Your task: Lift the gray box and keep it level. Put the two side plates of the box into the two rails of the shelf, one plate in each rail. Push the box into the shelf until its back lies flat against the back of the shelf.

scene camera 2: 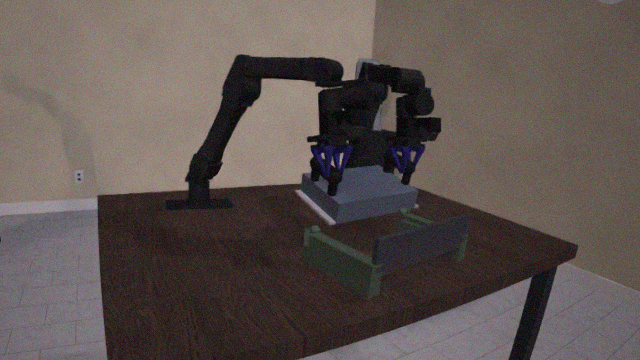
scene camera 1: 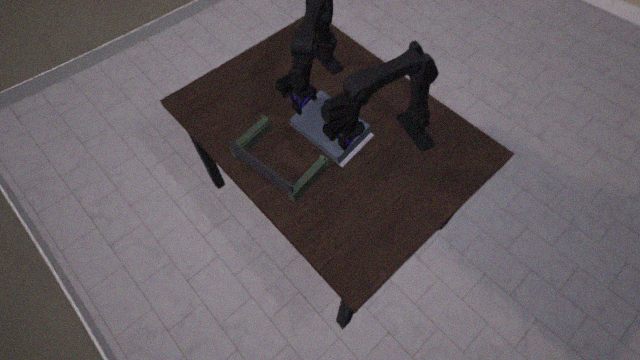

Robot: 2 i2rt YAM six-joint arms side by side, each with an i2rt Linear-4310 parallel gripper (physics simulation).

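Observation:
The gray box (scene camera 1: 311,119) (scene camera 2: 375,206) is held between my two grippers, in front of the shelf's mouth. It looks tilted, its shelf-side edge lower. A pale side plate (scene camera 1: 357,149) (scene camera 2: 315,206) shows along its lower edge. My left gripper (scene camera 1: 351,137) (scene camera 2: 398,172) is shut on the box's side wall at picture right. My right gripper (scene camera 1: 306,101) (scene camera 2: 324,181) is shut on the opposite side wall. The shelf has two green rails (scene camera 1: 309,178) (scene camera 2: 342,259) and a dark gray back (scene camera 1: 262,167) (scene camera 2: 422,245). The box looks outside both rails. Fingertips are partly hidden; height above the table is unclear.
The shelf stands on a dark wooden table (scene camera 1: 395,200) (scene camera 2: 200,280), near one long edge. The base of my left arm (scene camera 1: 417,132) shows in scene camera 1. The base of my right arm (scene camera 2: 200,204) stands at the table's far left in scene camera 2.

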